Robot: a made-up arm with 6 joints. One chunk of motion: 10 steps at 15 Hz.
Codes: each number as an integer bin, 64 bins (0 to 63) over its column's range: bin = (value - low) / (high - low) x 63, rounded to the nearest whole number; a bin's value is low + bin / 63 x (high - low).
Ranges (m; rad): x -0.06..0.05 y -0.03..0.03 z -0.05..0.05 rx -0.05..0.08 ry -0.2..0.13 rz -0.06..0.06
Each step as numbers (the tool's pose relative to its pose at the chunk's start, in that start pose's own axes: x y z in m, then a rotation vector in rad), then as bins.
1 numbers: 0.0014 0.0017 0.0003 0.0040 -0.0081 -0.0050
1 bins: 35 33 32 26 37 29
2 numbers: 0.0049 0.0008 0.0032 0.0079 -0.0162 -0.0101
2 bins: 37 32 34 28 35 26
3 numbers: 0.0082 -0.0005 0.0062 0.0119 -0.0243 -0.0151
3 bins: 39 31 35 30 34 24
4 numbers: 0.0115 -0.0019 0.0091 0.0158 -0.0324 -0.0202
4 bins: 41 30 37 32 32 21
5 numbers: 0.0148 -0.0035 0.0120 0.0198 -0.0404 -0.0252
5 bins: 43 28 39 34 30 18
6 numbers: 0.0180 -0.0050 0.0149 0.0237 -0.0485 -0.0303
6 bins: 45 26 41 36 29 16
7 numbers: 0.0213 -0.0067 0.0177 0.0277 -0.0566 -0.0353
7 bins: 47 24 43 38 27 13
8 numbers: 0.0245 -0.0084 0.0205 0.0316 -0.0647 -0.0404
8 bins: 48 23 44 40 26 10
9 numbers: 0.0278 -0.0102 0.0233 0.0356 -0.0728 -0.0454
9 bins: 50 21 46 41 24 8
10 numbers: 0.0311 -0.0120 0.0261 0.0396 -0.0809 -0.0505
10 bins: 52 19 48 43 23 5
